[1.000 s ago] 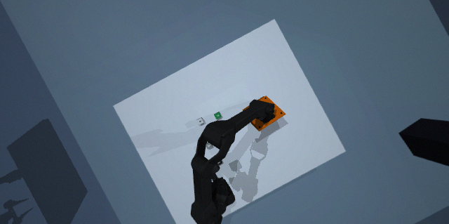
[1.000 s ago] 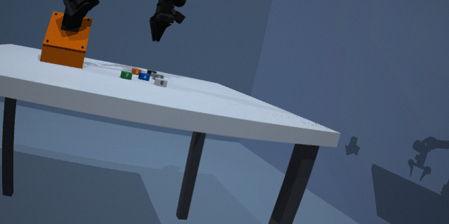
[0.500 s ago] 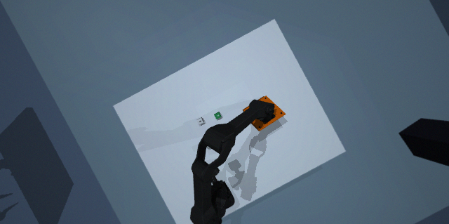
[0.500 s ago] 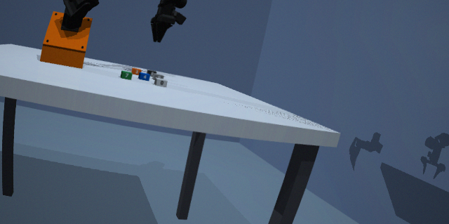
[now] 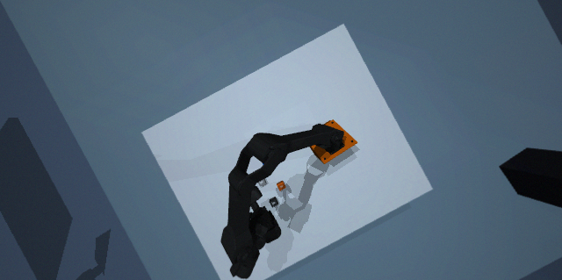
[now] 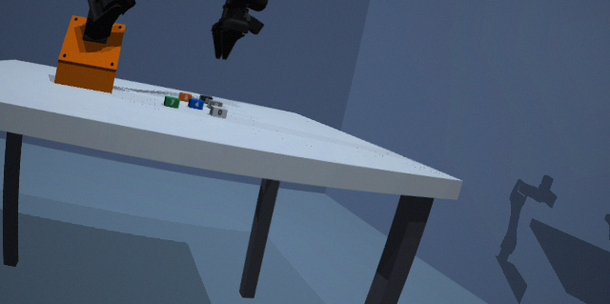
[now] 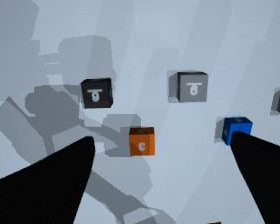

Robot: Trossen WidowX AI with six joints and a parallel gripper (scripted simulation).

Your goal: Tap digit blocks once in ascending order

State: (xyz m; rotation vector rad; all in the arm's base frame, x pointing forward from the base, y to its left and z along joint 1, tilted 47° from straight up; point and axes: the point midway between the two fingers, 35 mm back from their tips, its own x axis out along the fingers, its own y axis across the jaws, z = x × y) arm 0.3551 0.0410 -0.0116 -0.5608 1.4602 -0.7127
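My gripper tip is 19 cm to the left of the white block, 12 cm above it and 4 cm past it. Also, from my gripper tip: orange block 12 cm below, 7 cm behind, 2 cm to the left; then grey block 12 cm below, 4 cm to the right; then black block 12 cm below, 7 cm to the left, 1 cm ahead.
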